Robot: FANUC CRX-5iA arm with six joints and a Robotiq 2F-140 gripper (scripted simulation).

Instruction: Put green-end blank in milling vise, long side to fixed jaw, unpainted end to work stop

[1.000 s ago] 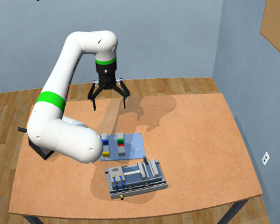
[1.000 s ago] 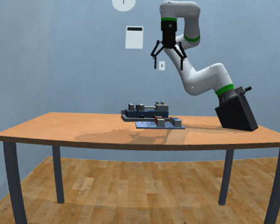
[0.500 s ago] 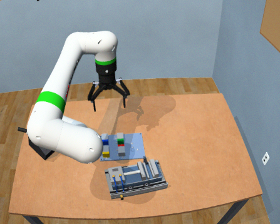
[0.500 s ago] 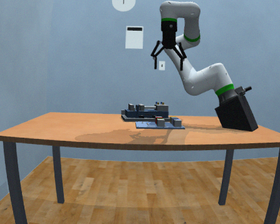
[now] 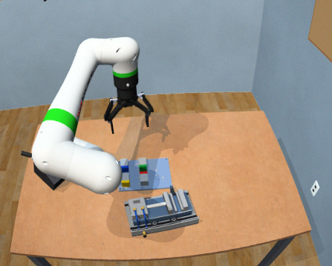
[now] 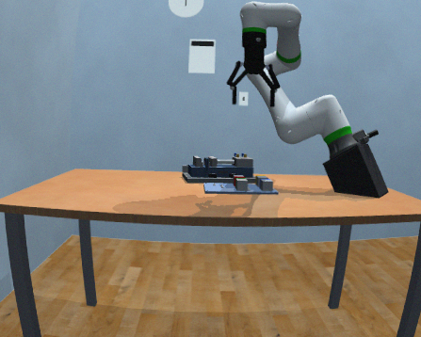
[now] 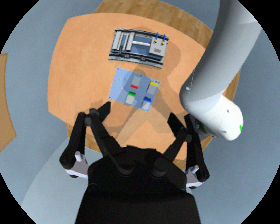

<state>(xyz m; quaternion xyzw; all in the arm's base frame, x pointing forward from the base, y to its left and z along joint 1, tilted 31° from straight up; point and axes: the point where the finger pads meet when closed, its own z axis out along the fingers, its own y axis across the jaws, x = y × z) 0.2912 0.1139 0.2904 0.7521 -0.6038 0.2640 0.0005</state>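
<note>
My gripper is now 29 cm above the green-ended blank, 4 cm to the right of it and 4 cm short of it. From my hand the other things lie so: yellow-ended blank: 29 cm below, 5 cm to the right, 5 cm behind; red-ended blank: 29 cm below, 5 cm to the right, 4 cm ahead; blue-ended blank: 29 cm below, 5 cm to the left, 5 cm behind.
</note>
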